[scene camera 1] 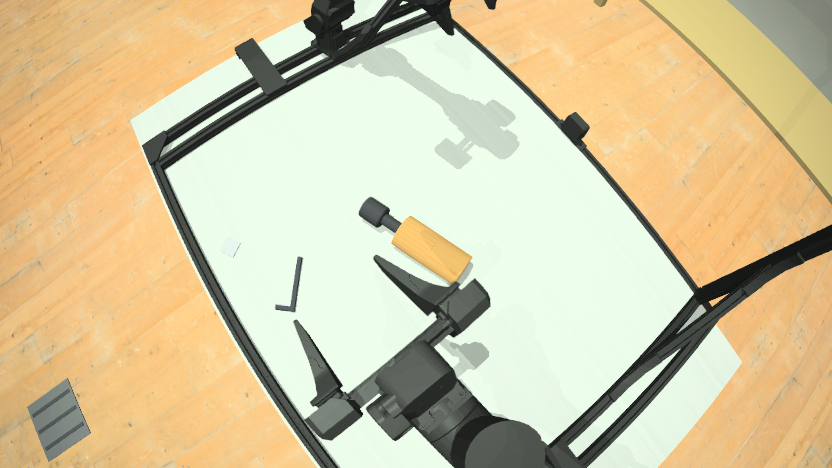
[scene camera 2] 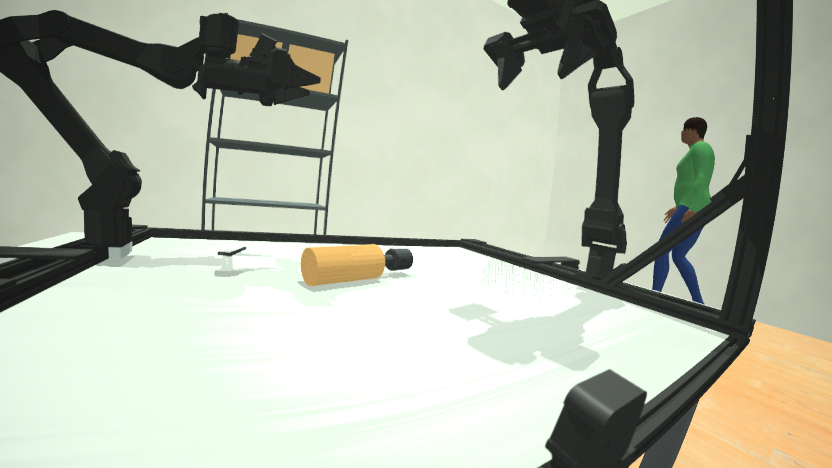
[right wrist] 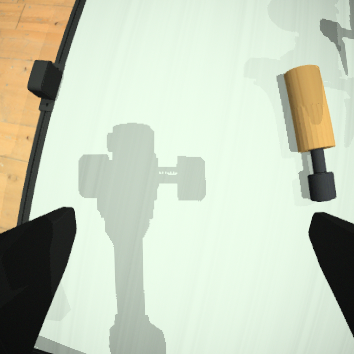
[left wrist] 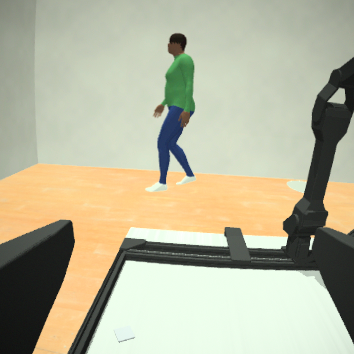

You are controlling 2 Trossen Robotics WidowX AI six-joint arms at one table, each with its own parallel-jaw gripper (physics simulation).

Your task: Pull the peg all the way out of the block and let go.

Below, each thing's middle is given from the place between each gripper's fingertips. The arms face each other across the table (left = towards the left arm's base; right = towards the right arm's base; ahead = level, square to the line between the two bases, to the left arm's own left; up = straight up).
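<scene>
There's a dark peg [scene camera 1: 373, 211] that's 0.15 m to the left of my right hand, 0.17 m ahead of it and 0.28 m below it. The wooden cylindrical block [scene camera 2: 332, 264] is 0.21 m to the left of my right hand and 0.12 m ahead of it, and it's 0.28 m below it as well.
Taking the wooden cylindrical block again, my left hand is 0.1 m to the left of it, 0.16 m past it and 0.32 m above it. And the dark peg, from my left hand, is 0.11 m behind, 0.16 m to the right and 0.32 m below.
</scene>
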